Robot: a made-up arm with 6 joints.
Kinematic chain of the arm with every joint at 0, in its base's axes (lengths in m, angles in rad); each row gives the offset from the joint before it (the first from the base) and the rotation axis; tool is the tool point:
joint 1: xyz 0 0 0.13 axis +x
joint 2: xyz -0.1 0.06 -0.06 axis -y
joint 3: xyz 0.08 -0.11 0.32 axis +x
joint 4: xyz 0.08 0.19 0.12 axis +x
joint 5: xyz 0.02 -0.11 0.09 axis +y
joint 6: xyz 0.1 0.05 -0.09 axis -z
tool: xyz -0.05 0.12 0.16
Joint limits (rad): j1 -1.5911..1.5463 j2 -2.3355..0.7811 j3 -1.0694..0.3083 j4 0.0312..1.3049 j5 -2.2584..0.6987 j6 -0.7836..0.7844
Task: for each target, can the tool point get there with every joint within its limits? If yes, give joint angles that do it. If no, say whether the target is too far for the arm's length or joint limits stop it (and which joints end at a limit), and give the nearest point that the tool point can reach.
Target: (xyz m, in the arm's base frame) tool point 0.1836 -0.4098 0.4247
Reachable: yes | joints 1.0789 -0.1246 -0.2622 1.0219 -0.7563 0.4689
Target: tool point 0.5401 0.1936 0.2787
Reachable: yes | joints -0.1109 -0.9498 -0.1399 0.3352 -1.0173 0.5867
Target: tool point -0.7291 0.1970 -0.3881
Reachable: no: joint limits stop it (at a limit: joint 1, joint 2, joint 4, joint 6) | nearest point -0.4284 0.3243 -0.1661 | short by 0.395 m
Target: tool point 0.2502 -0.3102 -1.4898
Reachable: no: too far | nearest point 0.2013 -0.1445 -0.6244 | short by 0.882 m
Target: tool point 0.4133 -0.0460 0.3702
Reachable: yes | joints 0.8462 -0.6181 -0.5755 1.0899 -0.1556 0.4212
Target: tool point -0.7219 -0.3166 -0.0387
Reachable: no: joint limits stop it (at a limit: joint 1, joint 2, joint 3, joint 6) | nearest point -0.4987 -0.4030 0.0842 | short by 0.269 m
